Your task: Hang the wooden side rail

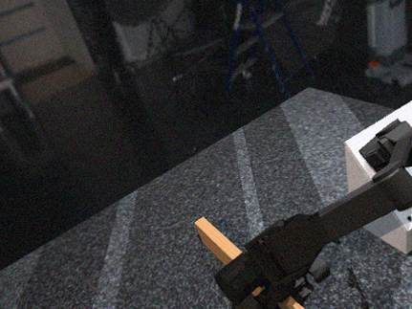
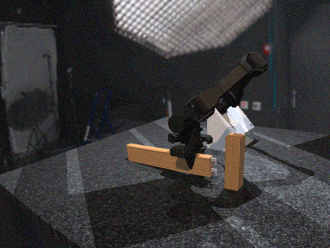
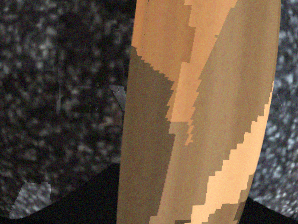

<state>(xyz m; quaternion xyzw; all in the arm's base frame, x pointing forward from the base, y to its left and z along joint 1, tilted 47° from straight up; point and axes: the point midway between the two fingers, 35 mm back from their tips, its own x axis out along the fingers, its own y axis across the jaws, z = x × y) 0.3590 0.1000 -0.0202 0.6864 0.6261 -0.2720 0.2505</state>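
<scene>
Right now my gripper tip is 1 cm short of the wooden headboard post, 16 cm to the right of it and 4 cm below it.
</scene>
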